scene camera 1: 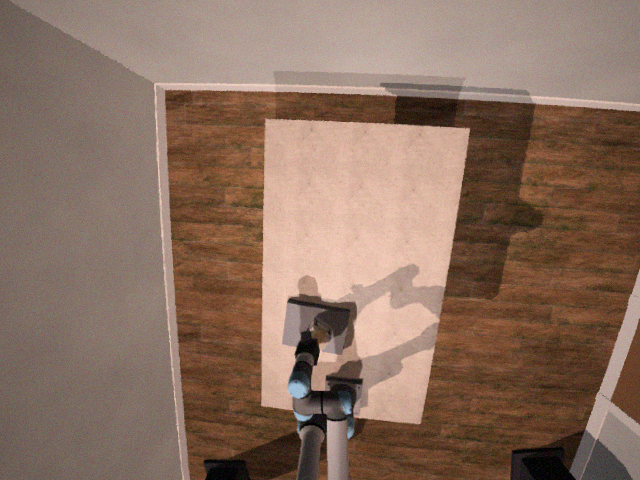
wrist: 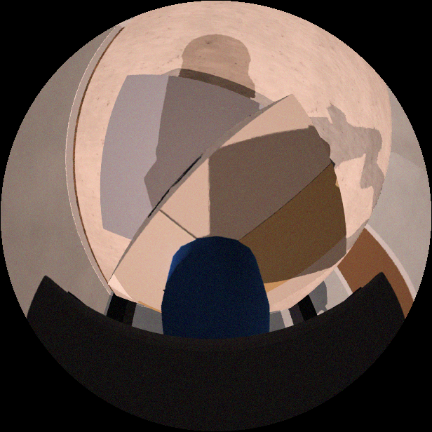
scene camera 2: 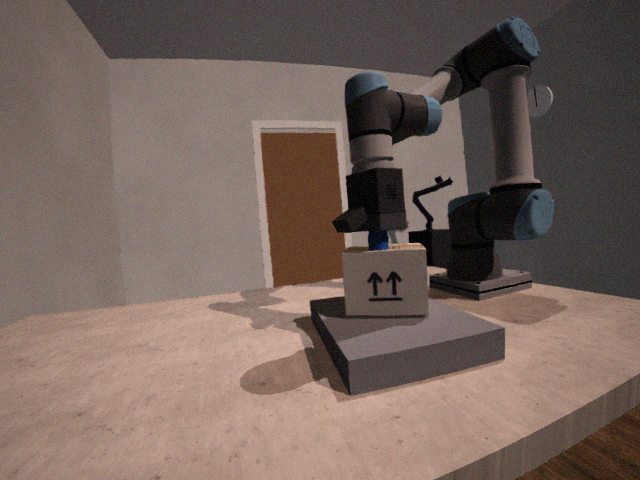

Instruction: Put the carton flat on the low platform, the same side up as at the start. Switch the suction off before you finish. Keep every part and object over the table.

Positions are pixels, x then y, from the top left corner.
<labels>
low grey platform: scene camera 1; wrist 159,124; scene camera 2
same spot on low grey platform: (scene camera 1: 299,314) = (scene camera 2: 367,334)
</labels>
